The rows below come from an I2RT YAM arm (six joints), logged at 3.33 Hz.
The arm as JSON. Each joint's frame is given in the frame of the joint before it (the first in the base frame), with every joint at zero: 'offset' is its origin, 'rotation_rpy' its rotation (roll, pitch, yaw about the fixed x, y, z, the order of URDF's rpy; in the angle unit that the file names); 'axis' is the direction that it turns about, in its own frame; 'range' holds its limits. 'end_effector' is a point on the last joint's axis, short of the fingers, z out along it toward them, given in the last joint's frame.
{
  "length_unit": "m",
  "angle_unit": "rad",
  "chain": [
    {
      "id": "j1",
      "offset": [
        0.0,
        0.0,
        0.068
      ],
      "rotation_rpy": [
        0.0,
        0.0,
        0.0
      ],
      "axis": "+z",
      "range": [
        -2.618,
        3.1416
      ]
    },
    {
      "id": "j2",
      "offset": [
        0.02,
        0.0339,
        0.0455
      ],
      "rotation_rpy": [
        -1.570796,
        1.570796,
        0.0
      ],
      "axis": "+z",
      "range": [
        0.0,
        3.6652
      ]
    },
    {
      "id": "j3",
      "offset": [
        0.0,
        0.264,
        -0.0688
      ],
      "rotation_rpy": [
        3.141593,
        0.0,
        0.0
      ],
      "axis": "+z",
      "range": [
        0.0,
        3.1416
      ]
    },
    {
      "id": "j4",
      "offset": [
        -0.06,
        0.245,
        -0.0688
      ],
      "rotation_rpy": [
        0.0,
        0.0,
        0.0
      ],
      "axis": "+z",
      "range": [
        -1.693,
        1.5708
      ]
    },
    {
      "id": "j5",
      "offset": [
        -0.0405,
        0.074,
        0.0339
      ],
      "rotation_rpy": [
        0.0,
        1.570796,
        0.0
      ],
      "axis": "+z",
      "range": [
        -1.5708,
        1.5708
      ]
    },
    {
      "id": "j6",
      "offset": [
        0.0,
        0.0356,
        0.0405
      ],
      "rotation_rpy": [
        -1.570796,
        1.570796,
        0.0
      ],
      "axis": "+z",
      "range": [
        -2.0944,
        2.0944
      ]
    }
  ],
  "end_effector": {
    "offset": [
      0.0,
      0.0,
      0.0
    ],
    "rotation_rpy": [
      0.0,
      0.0,
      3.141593
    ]
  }
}
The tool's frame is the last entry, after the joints.
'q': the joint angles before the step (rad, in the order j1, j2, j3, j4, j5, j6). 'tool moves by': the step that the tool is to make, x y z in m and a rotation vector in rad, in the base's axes. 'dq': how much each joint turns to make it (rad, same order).
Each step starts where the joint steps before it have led.
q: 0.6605, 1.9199, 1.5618, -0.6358, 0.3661, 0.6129
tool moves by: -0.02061, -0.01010, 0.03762, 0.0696, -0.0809, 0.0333
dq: 0.0103, -0.1343, -0.0516, 0.0298, -0.0175, -0.0168
